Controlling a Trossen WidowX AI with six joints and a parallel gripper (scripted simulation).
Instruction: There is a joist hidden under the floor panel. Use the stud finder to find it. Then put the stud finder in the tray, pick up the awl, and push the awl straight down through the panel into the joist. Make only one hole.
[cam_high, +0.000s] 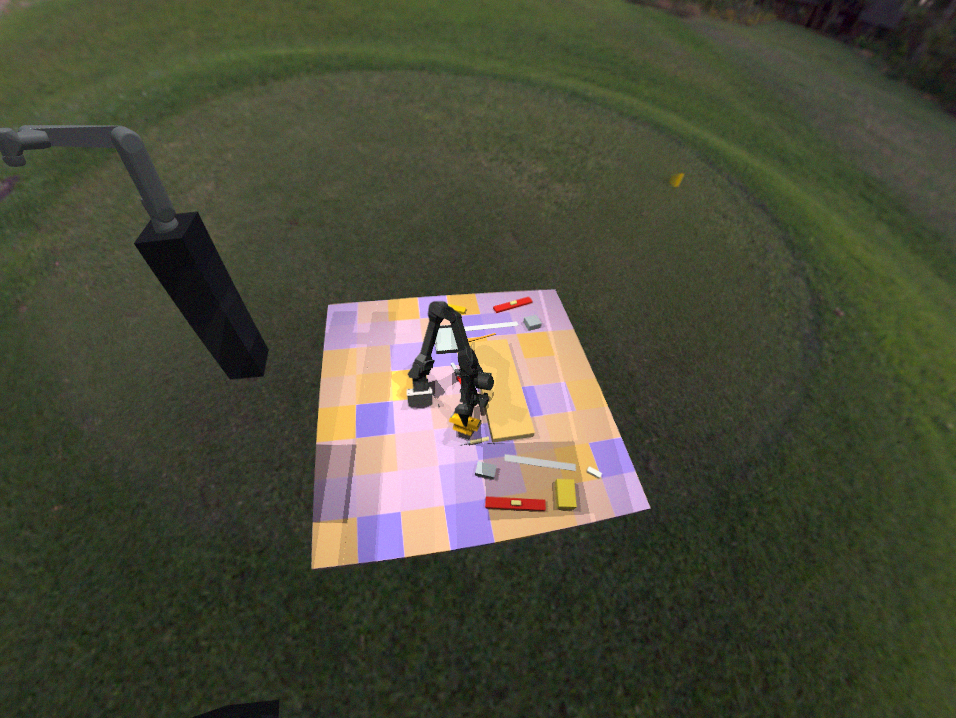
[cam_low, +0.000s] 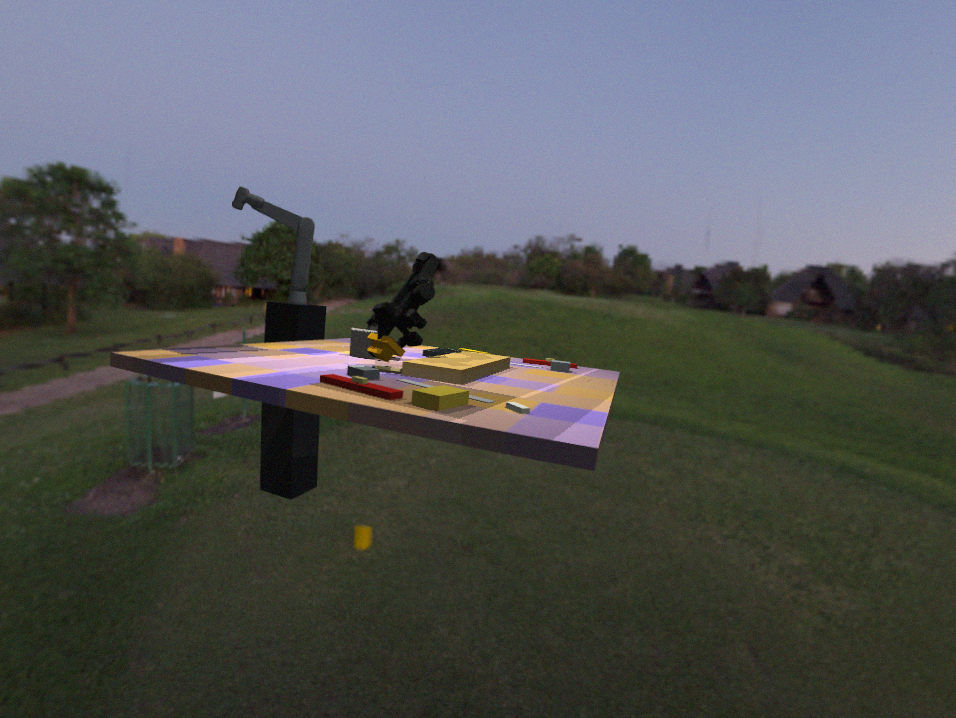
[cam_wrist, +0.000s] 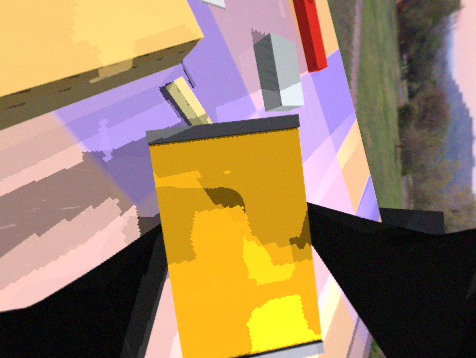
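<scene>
Now: the awl 60 mm to the right of my gripper tip, 60 mm below it and 10 mm ahead of it. Also, from my gripper tip: grey block: 190 mm to the right, 60 mm below, 40 mm ahead; then yellow stud finder: 30 mm behind, 20 mm below; then yellow block: 340 mm to the right, 330 mm ahead, 50 mm below.
</scene>
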